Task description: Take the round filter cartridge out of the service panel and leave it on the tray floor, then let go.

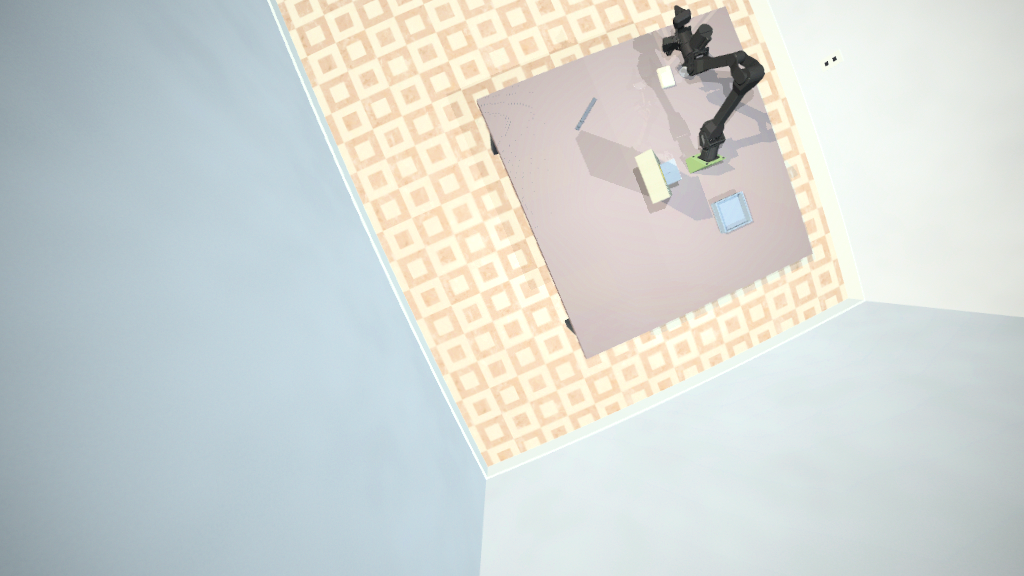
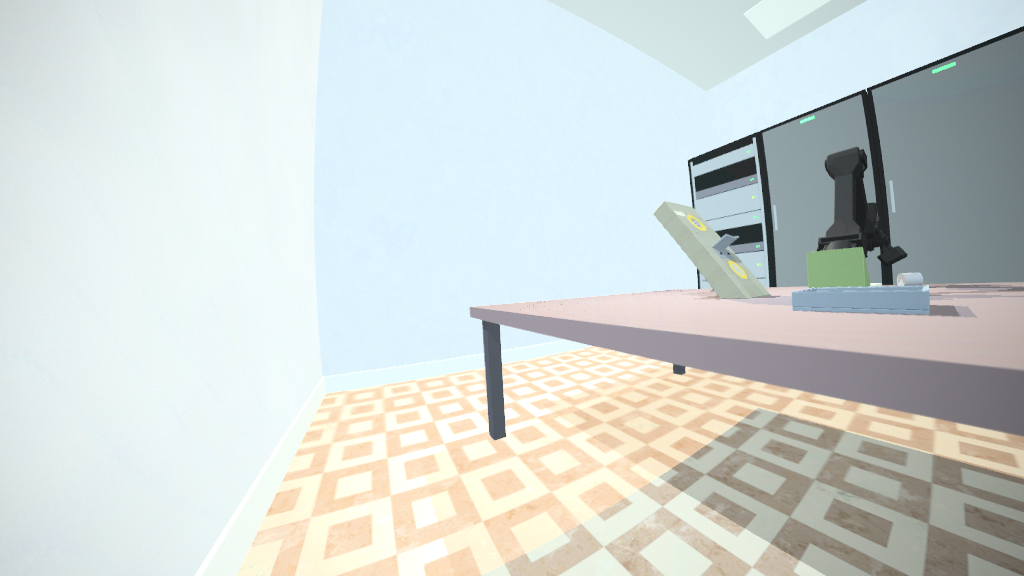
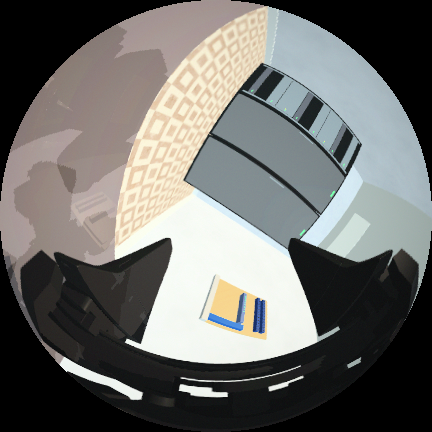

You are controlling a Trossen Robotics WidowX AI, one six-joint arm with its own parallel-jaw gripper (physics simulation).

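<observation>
The beige service panel [image 1: 652,176] [image 2: 705,252] stands tilted on the table, with two yellow rings and a grey-blue projecting piece on its face. The rings' contents are too small to identify, so I cannot tell whether the round filter cartridge sits in one. A small white cylinder [image 1: 683,72] [image 2: 910,279] lies on the table near the arm; I cannot tell if it is the cartridge. The light-blue tray [image 1: 731,212] [image 2: 859,300] looks empty. My gripper [image 1: 675,30] [image 3: 232,244] is open and empty, above the table's far end, well away from panel and tray.
The arm's green base block [image 1: 705,164] [image 2: 836,267] stands between panel and tray. A cream block [image 1: 665,76] lies beside the cylinder. A thin grey-blue bar [image 1: 585,113] lies farther left. Dark cabinets [image 2: 816,200] [image 3: 260,130] stand beyond the table.
</observation>
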